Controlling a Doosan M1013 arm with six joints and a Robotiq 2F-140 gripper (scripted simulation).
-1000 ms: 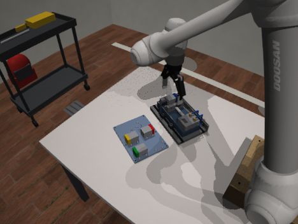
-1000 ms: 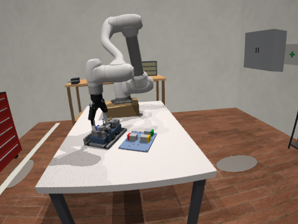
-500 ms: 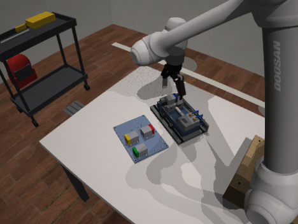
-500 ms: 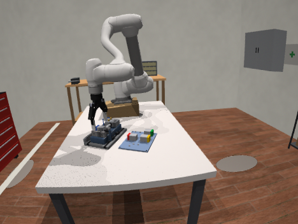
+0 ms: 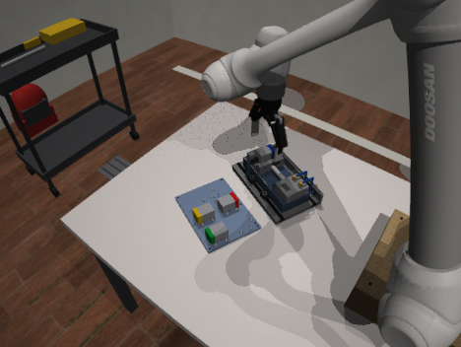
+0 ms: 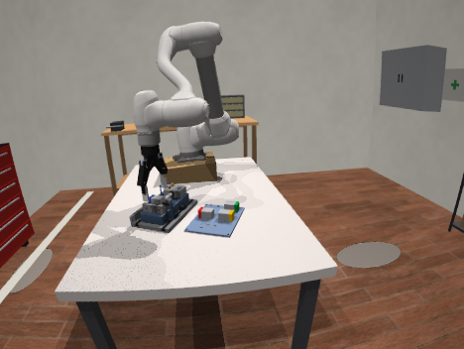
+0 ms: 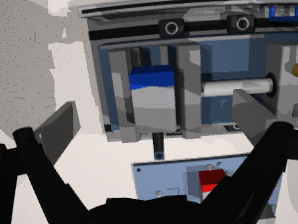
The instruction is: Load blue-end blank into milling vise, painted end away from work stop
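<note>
Now: hand 40 mm above the blue-ended blank. Round my hand: vise (70 mm behind, 20 mm to the left, 100 mm below); then red-ended blank (10 mm behind, 210 mm to the left, 110 mm below); then infeed plate (250 mm to the left, 130 mm below).
</note>
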